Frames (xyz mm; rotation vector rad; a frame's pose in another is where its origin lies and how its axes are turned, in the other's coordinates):
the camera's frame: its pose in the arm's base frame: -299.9 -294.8 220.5 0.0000 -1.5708 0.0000
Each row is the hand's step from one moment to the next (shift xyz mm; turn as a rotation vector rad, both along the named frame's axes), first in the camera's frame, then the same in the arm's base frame.
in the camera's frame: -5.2 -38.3 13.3 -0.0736 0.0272 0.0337
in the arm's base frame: -13.3 -38.3 -5.2 -0.0337 0.0272 -0.0736
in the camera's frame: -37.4 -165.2 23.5 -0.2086 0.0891 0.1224
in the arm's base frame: -23.5 -165.2 -37.4 -0.1224 0.0891 -0.2086
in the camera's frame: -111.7 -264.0 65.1 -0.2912 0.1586 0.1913
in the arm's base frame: -65.1 -264.0 -111.7 -0.1913 0.1586 -0.2912
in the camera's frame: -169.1 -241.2 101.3 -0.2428 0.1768 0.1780
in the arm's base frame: -101.3 -241.2 -169.1 -0.1780 0.1768 -0.2428
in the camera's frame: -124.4 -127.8 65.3 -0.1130 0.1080 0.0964
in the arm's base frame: -65.3 -127.8 -124.4 -0.0964 0.1080 -0.1130
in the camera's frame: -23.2 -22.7 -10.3 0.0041 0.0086 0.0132
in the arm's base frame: 10.3 -22.7 -23.2 -0.0132 0.0086 0.0041
